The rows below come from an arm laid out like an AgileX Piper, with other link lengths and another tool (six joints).
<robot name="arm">
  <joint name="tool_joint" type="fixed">
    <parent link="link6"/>
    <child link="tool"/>
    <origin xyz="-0.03 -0.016 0.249" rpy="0 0.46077 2.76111"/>
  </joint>
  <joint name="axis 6" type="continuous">
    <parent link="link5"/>
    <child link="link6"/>
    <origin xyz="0 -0.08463 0" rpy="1.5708 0 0"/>
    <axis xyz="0 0 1"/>
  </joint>
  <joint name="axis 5" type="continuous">
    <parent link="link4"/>
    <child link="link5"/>
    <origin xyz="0 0 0" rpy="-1.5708 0 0"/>
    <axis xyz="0 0 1"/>
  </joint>
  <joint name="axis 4" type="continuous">
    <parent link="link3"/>
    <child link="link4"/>
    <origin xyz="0.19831 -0.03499 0" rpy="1.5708 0 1.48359"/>
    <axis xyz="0 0 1"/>
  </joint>
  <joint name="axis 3" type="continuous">
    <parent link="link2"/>
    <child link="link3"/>
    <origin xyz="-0.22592 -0.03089 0" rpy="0 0 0"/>
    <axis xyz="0 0 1"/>
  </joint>
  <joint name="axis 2" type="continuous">
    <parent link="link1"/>
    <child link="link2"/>
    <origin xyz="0 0 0" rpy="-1.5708 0 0"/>
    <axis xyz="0 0 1"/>
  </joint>
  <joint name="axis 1" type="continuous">
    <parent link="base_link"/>
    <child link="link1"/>
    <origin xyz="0 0 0.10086" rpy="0 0 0"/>
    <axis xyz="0 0 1"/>
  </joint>
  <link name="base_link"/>
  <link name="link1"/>
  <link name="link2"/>
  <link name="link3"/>
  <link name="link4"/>
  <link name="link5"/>
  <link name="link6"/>
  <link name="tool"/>
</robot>
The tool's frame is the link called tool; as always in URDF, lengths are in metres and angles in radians. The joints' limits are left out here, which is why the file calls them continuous.
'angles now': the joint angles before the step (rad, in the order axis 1, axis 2, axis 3, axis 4, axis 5, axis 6). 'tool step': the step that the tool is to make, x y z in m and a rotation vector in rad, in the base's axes. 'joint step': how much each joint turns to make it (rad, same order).
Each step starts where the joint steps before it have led.
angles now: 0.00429 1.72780 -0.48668 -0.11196 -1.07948 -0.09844
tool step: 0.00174 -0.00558 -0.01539 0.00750 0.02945 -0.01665
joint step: -0.00001 0.03469 0.00000 0.01829 -0.00531 0.00001
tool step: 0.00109 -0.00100 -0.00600 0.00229 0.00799 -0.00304
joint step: 0.00002 0.02138 -0.00186 0.00370 -0.01159 -0.00001
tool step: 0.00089 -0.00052 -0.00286 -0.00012 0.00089 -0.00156
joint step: 0.00000 0.01642 -0.00192 0.00236 -0.01349 -0.00208
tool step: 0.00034 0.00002 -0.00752 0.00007 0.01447 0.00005
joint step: 0.00000 0.01605 0.00000 0.00000 -0.00159 0.00000
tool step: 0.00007 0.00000 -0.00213 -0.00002 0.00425 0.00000
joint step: 0.00000 0.00424 -0.00002 0.00000 0.00003 0.00000
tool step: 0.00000 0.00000 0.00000 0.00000 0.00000 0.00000
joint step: 0.00000 0.00000 0.00000 0.00000 0.00000 0.00000
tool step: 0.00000 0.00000 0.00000 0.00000 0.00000 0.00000
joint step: 0.00000 0.00000 0.00000 0.00000 0.00000 0.00000
